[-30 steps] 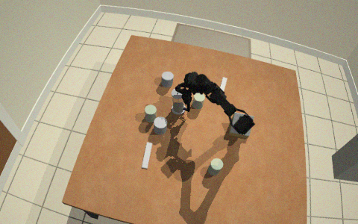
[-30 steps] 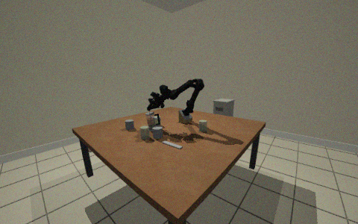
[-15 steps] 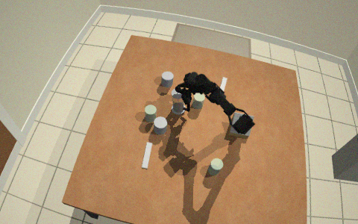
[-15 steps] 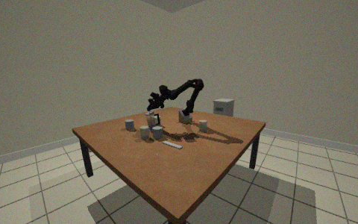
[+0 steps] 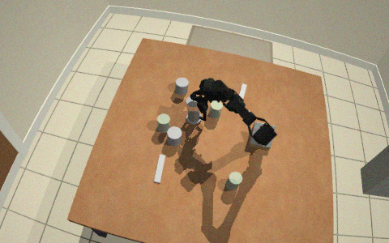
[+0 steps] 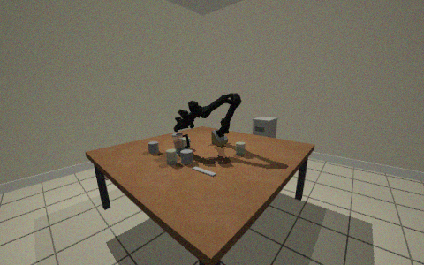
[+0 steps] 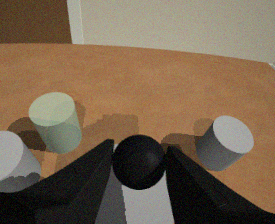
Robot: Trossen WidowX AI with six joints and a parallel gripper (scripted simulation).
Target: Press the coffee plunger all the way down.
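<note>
Now: the coffee press 3 cm behind my gripper tip, 1 cm to the left of it and 9 cm below it.
</note>
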